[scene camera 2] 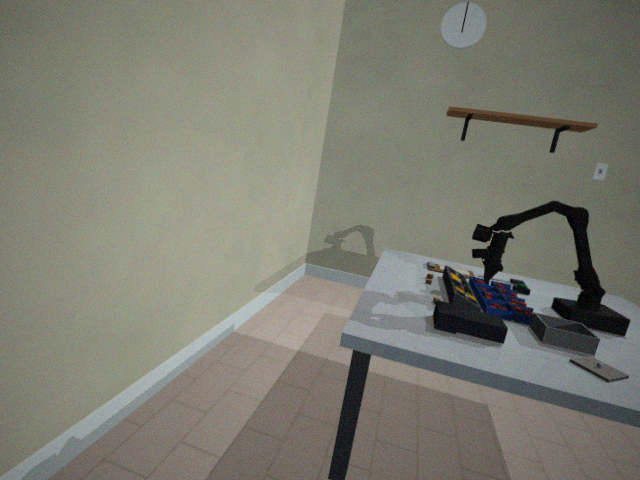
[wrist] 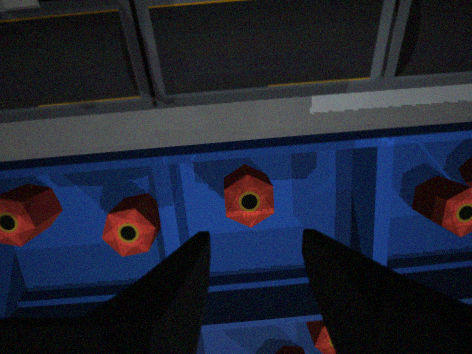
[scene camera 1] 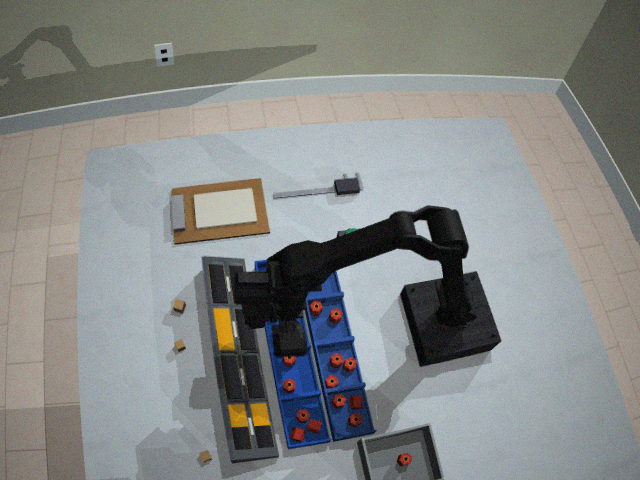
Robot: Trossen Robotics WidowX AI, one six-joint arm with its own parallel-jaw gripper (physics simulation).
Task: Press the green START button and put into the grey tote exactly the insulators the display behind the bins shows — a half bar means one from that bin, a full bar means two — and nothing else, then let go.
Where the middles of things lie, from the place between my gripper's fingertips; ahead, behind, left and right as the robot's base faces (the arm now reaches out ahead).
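Labels:
There is the grey tote (scene camera 1: 384, 449), and my gripper is 40 mm above it, 200 mm past it and 320 mm to the right of it. Counting from my hand, I find the grey caliper (scene camera 1: 347, 185) 60 mm below, 140 mm behind and 390 mm to the right. The dark box (scene camera 2: 447, 317) is 40 mm below my hand, 100 mm ahead of it and 450 mm to the left of it.

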